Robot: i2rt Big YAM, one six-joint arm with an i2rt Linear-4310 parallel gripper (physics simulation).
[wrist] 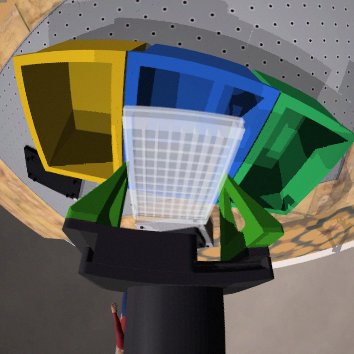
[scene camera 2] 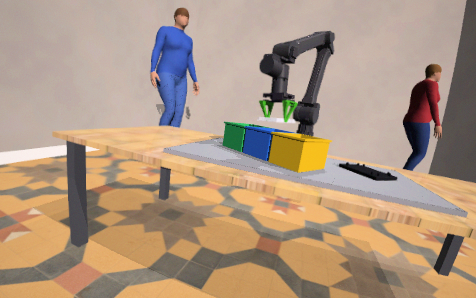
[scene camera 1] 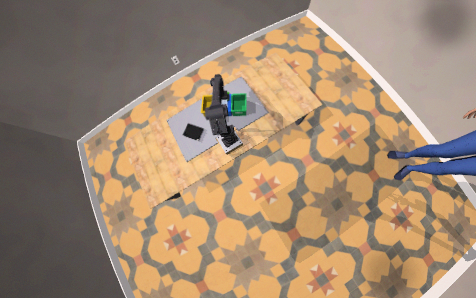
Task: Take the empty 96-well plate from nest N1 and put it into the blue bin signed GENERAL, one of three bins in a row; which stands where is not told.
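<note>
The clear 96-well plate is held level between the green fingers. My gripper is shut on it, a little above the bins. In the wrist view the plate overlaps the blue bin, which is the middle one of the row. In scene camera 1 the arm covers the gripper, the plate and part of the blue bin. No bin sign can be read. The black nest holds no plate.
The yellow bin and the green bin stand directly on either side of the blue one. All stand on the grey perforated board on the wooden table. A blue-clad person stands beyond the table.
</note>
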